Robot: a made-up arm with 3 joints.
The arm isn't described. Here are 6 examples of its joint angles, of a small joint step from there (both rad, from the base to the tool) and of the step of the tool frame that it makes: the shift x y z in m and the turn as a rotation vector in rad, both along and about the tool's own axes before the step.
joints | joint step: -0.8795 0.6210 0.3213 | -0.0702 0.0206 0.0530
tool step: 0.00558 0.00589 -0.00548 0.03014 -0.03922 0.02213
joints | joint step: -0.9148 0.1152 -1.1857 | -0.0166 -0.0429 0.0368
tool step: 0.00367 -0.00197 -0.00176 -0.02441 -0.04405 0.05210
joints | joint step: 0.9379 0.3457 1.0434 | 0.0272 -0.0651 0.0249
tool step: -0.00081 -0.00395 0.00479 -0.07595 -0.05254 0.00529
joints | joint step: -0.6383 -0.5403 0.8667 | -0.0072 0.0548 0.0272
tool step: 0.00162 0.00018 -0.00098 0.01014 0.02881 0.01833
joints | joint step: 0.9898 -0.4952 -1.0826 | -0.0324 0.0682 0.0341
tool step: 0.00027 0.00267 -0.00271 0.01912 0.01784 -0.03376
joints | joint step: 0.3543 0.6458 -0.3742 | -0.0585 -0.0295 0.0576
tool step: 0.00646 0.00254 -0.00518 -0.00032 -0.06245 0.05908
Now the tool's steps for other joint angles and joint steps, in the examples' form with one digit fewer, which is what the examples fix.
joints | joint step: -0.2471 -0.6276 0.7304 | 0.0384 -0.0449 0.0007
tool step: 0.0013 -0.0050 0.0008 -0.0269 -0.0436 0.0263
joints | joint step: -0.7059 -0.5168 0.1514 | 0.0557 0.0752 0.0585
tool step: 0.0053 -0.0087 0.0059 -0.0543 0.0532 0.0616
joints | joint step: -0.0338 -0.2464 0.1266 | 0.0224 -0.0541 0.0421
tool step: 0.0015 -0.0036 0.0033 -0.0634 -0.0688 0.0288
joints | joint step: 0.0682 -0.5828 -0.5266 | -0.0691 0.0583 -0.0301
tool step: -0.0026 0.0085 -0.0089 0.0902 0.0387 -0.0606
